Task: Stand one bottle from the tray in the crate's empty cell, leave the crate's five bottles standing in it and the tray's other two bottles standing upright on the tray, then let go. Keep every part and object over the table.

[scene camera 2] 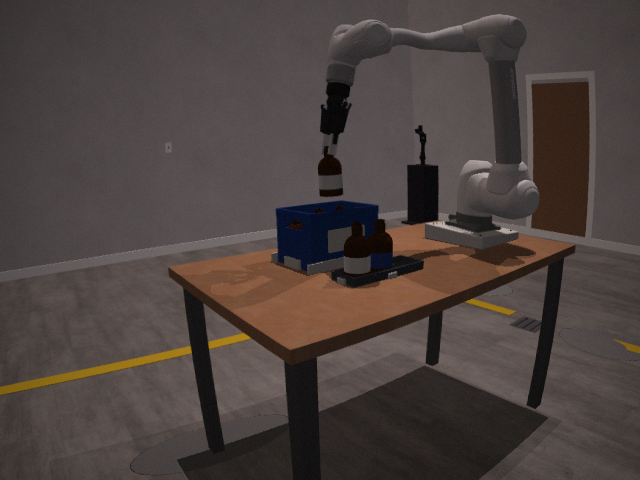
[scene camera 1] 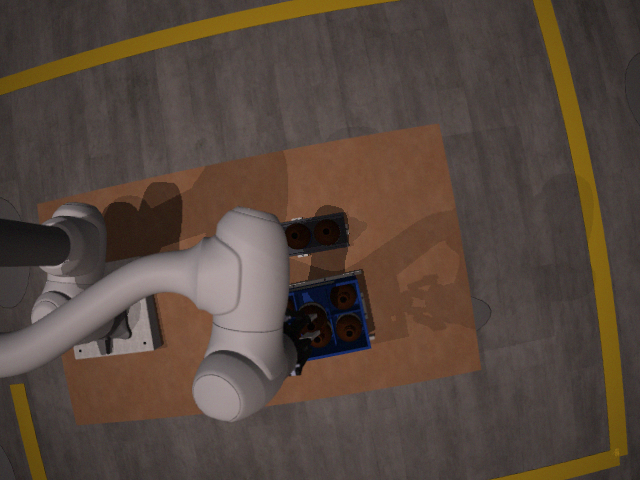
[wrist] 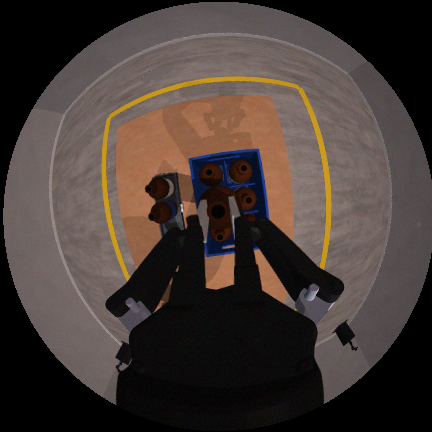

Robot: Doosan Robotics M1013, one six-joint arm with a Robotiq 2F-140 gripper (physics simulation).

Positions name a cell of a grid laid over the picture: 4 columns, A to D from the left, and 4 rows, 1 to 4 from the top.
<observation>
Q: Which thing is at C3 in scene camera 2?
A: A blue-label bottle.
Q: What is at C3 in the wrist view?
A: The gripper.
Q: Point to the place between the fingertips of the gripper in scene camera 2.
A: C2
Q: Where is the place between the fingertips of the gripper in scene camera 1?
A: At B3
</observation>
